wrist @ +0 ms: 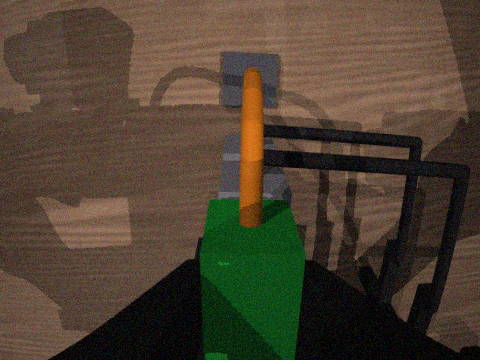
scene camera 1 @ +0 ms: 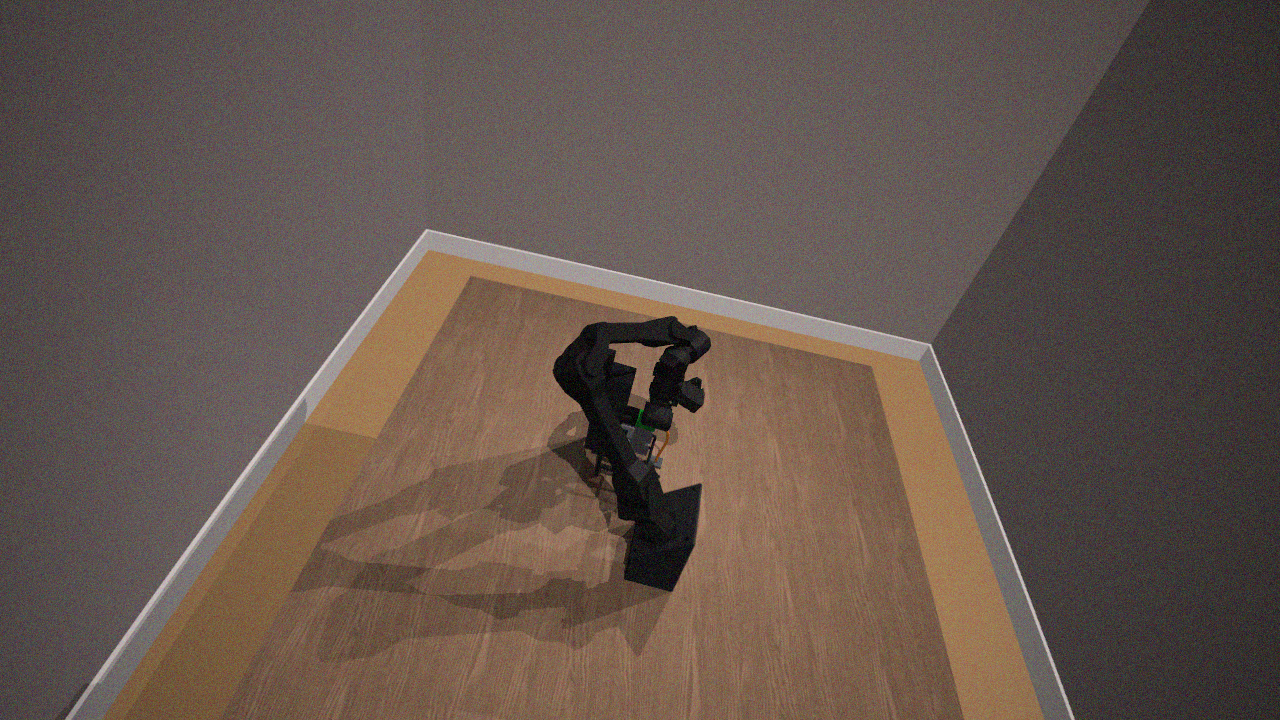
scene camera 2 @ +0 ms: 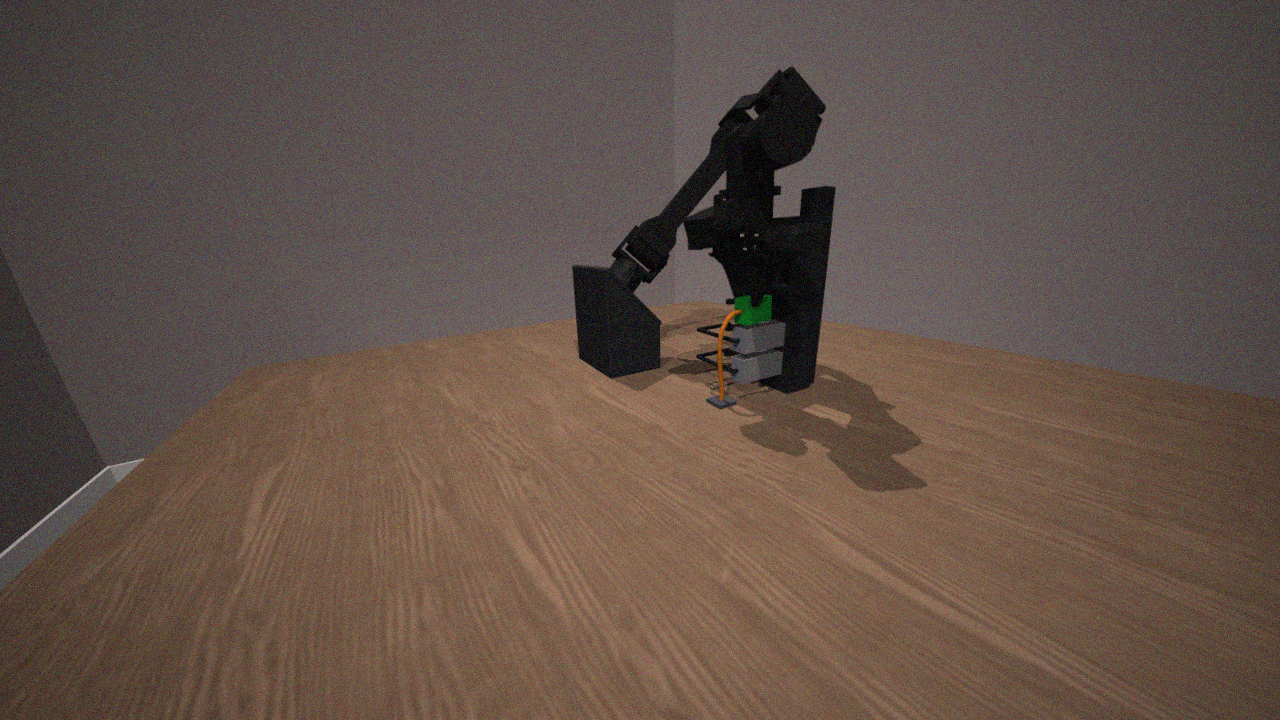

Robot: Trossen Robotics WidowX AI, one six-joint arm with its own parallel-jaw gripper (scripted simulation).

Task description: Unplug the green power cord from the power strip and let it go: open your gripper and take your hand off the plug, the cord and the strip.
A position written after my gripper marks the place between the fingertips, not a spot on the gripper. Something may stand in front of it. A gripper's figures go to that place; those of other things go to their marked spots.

Labels:
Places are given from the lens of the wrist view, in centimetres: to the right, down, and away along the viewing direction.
my gripper (wrist: 250,275): 0, 2, 10
green plug (wrist: 252,279): 0, 2, 9

